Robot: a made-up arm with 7 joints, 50 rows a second.
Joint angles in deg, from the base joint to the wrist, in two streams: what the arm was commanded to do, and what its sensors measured. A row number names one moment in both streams.
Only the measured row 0 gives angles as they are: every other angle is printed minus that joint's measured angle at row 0.
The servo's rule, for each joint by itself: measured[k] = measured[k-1] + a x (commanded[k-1-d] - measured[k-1]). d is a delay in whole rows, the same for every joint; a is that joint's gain. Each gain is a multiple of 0.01, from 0.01 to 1. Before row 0 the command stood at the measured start. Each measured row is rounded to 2 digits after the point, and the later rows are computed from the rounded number. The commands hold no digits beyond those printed.
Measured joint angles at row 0: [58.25, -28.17, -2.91, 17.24, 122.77, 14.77, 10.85]
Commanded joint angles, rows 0 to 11: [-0.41, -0.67, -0.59, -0.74, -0.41, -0.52, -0.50]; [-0.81, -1.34, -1.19, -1.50, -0.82, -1.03, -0.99]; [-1.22, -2.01, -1.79, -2.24, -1.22, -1.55, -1.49]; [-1.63, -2.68, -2.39, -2.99, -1.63, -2.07, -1.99]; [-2.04, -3.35, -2.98, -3.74, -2.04, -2.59, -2.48]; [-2.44, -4.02, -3.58, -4.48, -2.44, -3.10, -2.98]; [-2.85, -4.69, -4.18, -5.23, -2.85, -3.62, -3.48]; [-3.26, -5.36, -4.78, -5.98, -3.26, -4.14, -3.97]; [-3.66, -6.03, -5.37, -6.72, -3.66, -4.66, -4.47]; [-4.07, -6.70, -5.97, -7.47, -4.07, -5.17, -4.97]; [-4.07, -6.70, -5.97, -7.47, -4.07, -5.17, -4.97]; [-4.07, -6.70, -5.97, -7.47, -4.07, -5.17, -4.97]
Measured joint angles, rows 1 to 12: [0.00, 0.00, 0.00, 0.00, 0.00, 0.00, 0.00]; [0.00, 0.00, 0.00, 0.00, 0.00, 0.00, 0.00]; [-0.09, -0.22, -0.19, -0.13, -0.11, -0.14, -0.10]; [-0.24, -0.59, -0.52, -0.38, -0.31, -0.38, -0.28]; [-0.45, -1.06, -0.94, -0.71, -0.56, -0.70, -0.52]; [-0.70, -1.59, -1.42, -1.12, -0.86, -1.07, -0.81]; [-0.98, -2.17, -1.93, -1.59, -1.19, -1.48, -1.14]; [-1.29, -2.78, -2.47, -2.11, -1.54, -1.92, -1.51]; [-1.62, -3.41, -3.03, -2.67, -1.91, -2.38, -1.90]; [-1.96, -4.05, -3.61, -3.27, -2.29, -2.86, -2.31]; [-2.32, -4.70, -4.19, -3.89, -2.67, -3.35, -2.74]; [-2.69, -5.36, -4.78, -4.53, -3.06, -3.84, -3.19]
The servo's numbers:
d 2
a 0.21 0.33 0.33 0.18 0.28 0.27 0.20

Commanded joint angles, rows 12 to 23: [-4.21, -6.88, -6.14, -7.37, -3.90, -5.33, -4.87]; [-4.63, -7.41, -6.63, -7.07, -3.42, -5.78, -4.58]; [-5.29, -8.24, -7.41, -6.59, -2.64, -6.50, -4.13]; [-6.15, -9.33, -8.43, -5.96, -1.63, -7.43, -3.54]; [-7.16, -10.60, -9.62, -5.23, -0.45, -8.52, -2.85]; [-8.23, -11.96, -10.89, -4.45, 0.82, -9.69, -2.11]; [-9.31, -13.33, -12.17, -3.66, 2.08, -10.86, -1.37]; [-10.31, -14.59, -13.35, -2.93, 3.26, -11.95, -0.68]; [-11.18, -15.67, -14.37, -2.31, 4.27, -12.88, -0.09]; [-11.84, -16.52, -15.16, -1.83, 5.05, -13.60, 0.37]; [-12.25, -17.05, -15.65, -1.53, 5.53, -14.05, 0.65]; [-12.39, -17.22, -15.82, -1.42, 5.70, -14.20, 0.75]
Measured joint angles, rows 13 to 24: [-2.98, -5.80, -5.17, -5.06, -3.34, -4.20, -3.55]; [-3.21, -6.10, -5.43, -5.49, -3.54, -4.46, -3.83]; [-3.42, -6.36, -5.66, -5.83, -3.64, -4.69, -4.04]; [-3.67, -6.71, -5.98, -6.05, -3.58, -4.98, -4.15]; [-4.01, -7.21, -6.45, -6.15, -3.32, -5.39, -4.15]; [-4.46, -7.91, -7.10, -6.12, -2.85, -5.94, -4.03]; [-5.03, -8.80, -7.93, -5.96, -2.18, -6.64, -3.79]; [-5.70, -9.84, -8.91, -5.69, -1.34, -7.46, -3.45]; [-6.46, -10.99, -9.99, -5.32, -0.38, -8.38, -3.03]; [-7.27, -12.18, -11.10, -4.89, 0.64, -9.34, -2.56]; [-8.09, -13.33, -12.18, -4.43, 1.66, -10.30, -2.07]; [-8.88, -14.38, -13.16, -3.96, 2.61, -11.19, -1.58]
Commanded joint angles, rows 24 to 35: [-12.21, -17.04, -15.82, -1.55, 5.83, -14.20, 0.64]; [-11.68, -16.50, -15.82, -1.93, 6.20, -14.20, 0.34]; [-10.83, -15.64, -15.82, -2.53, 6.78, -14.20, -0.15]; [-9.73, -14.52, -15.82, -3.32, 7.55, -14.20, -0.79]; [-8.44, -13.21, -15.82, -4.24, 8.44, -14.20, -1.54]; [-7.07, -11.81, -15.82, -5.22, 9.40, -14.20, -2.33]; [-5.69, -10.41, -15.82, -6.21, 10.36, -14.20, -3.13]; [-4.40, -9.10, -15.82, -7.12, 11.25, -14.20, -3.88]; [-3.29, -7.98, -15.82, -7.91, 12.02, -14.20, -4.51]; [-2.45, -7.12, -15.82, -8.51, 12.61, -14.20, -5.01]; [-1.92, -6.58, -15.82, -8.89, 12.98, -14.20, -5.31]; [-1.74, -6.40, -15.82, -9.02, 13.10, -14.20, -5.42]
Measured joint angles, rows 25 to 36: [-9.59, -15.26, -13.98, -3.52, 3.43, -11.96, -1.13]; [-10.18, -15.91, -14.59, -3.14, 4.07, -12.56, -0.75]; [-10.61, -16.28, -15.00, -2.85, 4.56, -13.00, -0.47]; [-10.83, -16.35, -15.27, -2.68, 5.02, -13.32, -0.31]; [-10.83, -16.12, -15.45, -2.65, 5.51, -13.56, -0.28]; [-10.60, -15.59, -15.57, -2.77, 6.08, -13.73, -0.38]; [-10.15, -14.80, -15.65, -3.03, 6.74, -13.86, -0.61]; [-9.50, -13.81, -15.71, -3.42, 7.48, -13.95, -0.95]; [-8.70, -12.69, -15.75, -3.92, 8.29, -14.02, -1.39]; [-7.80, -11.51, -15.77, -4.50, 9.12, -14.07, -1.89]; [-6.85, -10.35, -15.79, -5.11, 9.93, -14.11, -2.41]; [-5.93, -9.28, -15.80, -5.72, 10.68, -14.13, -2.93]
